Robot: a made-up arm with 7 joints. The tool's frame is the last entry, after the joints. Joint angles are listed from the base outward. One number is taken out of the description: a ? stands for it. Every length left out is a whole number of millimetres.
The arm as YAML. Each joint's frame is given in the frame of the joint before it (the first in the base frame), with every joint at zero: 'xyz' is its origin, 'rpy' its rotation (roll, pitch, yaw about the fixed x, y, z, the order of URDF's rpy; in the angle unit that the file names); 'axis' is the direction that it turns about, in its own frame. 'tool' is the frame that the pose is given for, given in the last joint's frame.
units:
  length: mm
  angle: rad
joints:
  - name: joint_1
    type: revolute
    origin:
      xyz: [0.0, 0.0, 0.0]
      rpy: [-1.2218, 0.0, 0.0]
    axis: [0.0, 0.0, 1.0]
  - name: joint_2
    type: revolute
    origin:
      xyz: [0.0, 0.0, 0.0]
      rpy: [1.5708, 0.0, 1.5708]
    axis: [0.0, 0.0, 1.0]
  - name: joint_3
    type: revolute
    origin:
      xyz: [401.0, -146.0, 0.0]
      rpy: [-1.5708, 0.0, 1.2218]
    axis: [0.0, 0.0, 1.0]
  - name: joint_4
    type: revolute
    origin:
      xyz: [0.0, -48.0, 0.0]
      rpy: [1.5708, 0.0, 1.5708]
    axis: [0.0, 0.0, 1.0]
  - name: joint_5
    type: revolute
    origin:
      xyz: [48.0, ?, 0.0]
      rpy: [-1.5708, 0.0, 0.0]
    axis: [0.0, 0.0, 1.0]
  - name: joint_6
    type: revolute
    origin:
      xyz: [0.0, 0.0, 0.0]
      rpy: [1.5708, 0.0, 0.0]
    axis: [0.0, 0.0, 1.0]
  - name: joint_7
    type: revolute
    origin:
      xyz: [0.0, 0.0, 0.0]
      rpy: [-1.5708, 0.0, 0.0]
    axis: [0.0, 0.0, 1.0]
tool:
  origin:
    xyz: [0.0, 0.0, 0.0]
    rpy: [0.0, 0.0, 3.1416]
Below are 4 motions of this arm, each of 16 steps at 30 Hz.
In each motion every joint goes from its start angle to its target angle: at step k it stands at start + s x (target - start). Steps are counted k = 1, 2, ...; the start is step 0. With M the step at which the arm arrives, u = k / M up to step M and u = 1 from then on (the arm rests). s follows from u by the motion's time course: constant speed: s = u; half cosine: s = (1 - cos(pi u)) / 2; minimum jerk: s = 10 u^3 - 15 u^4 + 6 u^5.
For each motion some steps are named. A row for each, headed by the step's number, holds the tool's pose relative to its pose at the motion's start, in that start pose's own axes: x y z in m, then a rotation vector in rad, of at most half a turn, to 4 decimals.
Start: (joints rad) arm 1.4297 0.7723 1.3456 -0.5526 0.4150 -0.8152 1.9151
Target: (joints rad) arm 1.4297 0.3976 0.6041 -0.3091 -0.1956 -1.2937 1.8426
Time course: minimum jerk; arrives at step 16
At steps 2, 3, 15, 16:
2: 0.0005 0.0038 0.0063 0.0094 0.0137 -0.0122
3: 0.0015 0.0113 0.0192 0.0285 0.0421 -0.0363
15: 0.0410 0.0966 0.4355 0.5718 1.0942 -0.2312
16: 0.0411 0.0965 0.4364 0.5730 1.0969 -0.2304

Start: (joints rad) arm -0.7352 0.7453 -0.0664 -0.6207 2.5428 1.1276 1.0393
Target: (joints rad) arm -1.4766 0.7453 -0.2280 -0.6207 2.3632 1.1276 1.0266
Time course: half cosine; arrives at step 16
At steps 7, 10, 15, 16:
7: -0.1489 -0.0502 -0.1608 0.1403 0.1358 -0.2092
10: -0.2809 -0.0633 -0.2537 0.2250 0.2281 -0.3745
15: -0.4327 -0.0556 -0.3253 0.2962 0.3196 -0.5571
16: -0.4378 -0.0550 -0.3271 0.2982 0.3224 -0.5631

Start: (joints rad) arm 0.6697 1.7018 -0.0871 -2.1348 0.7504 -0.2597 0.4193
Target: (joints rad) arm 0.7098 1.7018 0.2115 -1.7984 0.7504 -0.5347 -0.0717
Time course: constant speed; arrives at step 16
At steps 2, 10, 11, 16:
2: 0.0067 0.0204 0.0037 0.0318 -0.0366 -0.0910
10: 0.0403 0.0983 0.0282 0.1782 -0.1664 -0.4590
11: 0.0451 0.1075 0.0324 0.1987 -0.1806 -0.5052
16: 0.0710 0.1511 0.0567 0.3086 -0.2446 -0.7367

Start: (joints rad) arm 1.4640 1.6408 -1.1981 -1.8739 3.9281 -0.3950 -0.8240
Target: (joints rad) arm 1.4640 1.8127 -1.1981 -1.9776 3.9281 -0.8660 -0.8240
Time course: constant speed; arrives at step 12
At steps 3, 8, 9, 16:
3: 0.0069 -0.0003 0.0171 0.0878 -0.0982 -0.0105
8: 0.0167 -0.0009 0.0459 0.2332 -0.2638 -0.0248
9: 0.0184 -0.0010 0.0516 0.2621 -0.2971 -0.0272
16: 0.0230 -0.0012 0.0689 0.3487 -0.3978 -0.0332

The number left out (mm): -398.0
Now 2 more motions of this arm.
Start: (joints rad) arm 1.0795 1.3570 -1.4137 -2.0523 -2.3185 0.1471 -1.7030
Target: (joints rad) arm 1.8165 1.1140 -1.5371 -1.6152 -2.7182 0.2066 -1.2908
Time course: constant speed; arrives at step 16
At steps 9, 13, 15, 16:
9: -0.1991 0.1798 0.0333 0.2561 0.1040 0.4113
13: -0.3155 0.2257 0.0681 0.3714 0.1685 0.5877
15: -0.3775 0.2385 0.0895 0.4285 0.2052 0.6746
16: -0.4090 0.2422 0.1011 0.4568 0.2247 0.7178

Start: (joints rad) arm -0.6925 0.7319 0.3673 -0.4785 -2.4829 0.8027 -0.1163
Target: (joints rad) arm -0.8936 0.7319 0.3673 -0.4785 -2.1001 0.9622 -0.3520
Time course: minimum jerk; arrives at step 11
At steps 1, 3, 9, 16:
1: -0.0003 0.0007 -0.0006 -0.0019 0.0016 0.0012
3: -0.0064 0.0143 -0.0110 -0.0379 0.0312 0.0243
9: -0.0581 0.1027 -0.0789 -0.3098 0.1763 0.1789
16: -0.0614 0.1073 -0.0824 -0.3257 0.1811 0.1873

